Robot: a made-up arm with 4 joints.
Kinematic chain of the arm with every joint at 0, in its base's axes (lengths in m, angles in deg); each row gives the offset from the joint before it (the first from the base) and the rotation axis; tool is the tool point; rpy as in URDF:
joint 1: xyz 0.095 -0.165 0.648 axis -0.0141 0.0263 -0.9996
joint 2: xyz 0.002 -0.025 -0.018 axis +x
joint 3: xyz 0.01 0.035 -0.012 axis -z
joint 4: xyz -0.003 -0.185 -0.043 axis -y
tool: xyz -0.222 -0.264 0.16 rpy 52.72 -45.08 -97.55
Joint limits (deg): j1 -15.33..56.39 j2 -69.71..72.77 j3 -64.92..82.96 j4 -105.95..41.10
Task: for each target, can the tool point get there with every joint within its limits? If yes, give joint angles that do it. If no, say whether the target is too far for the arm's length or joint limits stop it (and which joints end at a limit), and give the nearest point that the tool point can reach.
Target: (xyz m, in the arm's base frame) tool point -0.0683 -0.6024 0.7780
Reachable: yes | joints 8.43 9.85 15.62 -57.24
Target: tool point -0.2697 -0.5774 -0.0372
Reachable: no: too far | nearest point -0.1241 -0.4191 0.2380 | short by 0.349 m
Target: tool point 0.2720 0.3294 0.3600
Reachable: no: joint limits stop it (at a limit: joint 1, joint 3, joint 4) | nearest point 0.0021 0.3374 0.4984 | short by 0.303 m
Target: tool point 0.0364 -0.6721 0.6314
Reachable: yes | joints 34.27 14.61 -53.18 -0.37
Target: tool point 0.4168 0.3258 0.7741
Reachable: no: joint limits stop it (at a limit: joint 1, joint 2, joint 3) | nearest point 0.4954 0.0888 0.7792 | short by 0.250 m
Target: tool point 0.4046 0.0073 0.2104
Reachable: no: joint limits stop it (at a limit: joint 1, joint 2, joint 3, joint 4) | nearest point 0.4069 -0.1490 0.2216 | short by 0.157 m
